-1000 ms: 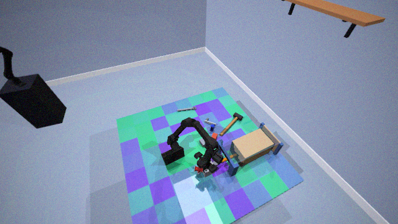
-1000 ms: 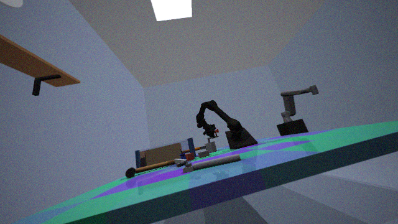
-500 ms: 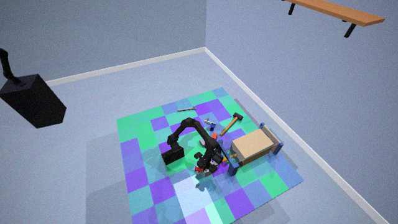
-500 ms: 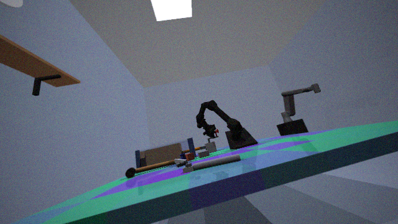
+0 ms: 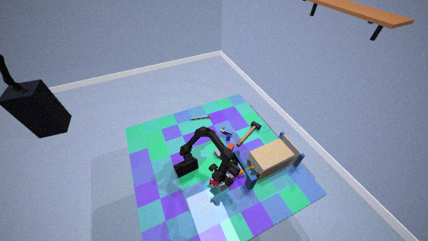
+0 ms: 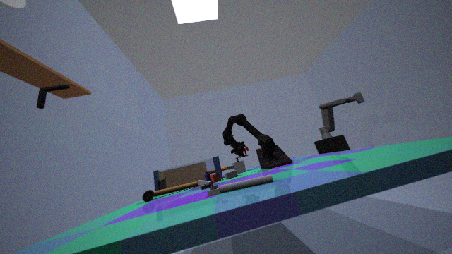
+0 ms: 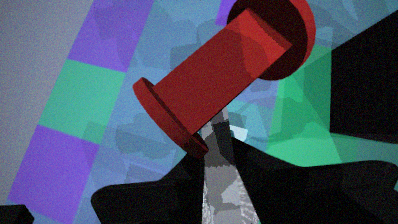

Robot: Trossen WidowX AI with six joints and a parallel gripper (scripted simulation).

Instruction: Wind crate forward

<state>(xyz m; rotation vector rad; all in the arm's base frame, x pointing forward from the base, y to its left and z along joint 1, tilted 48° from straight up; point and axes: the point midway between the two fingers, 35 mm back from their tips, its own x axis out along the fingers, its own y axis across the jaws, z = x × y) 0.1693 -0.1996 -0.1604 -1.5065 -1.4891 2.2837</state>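
The red-knobbed crank handle lies 20 mm above my gripper tip. The rest, counted from my gripper tip: blue steel frame: 220 mm ahead, 40 mm to the left, 10 mm below; then dark red knob: 30 mm behind, 20 mm to the right, 50 mm above; then grey hand winch: 40 mm ahead, 20 mm to the left, 80 mm below.
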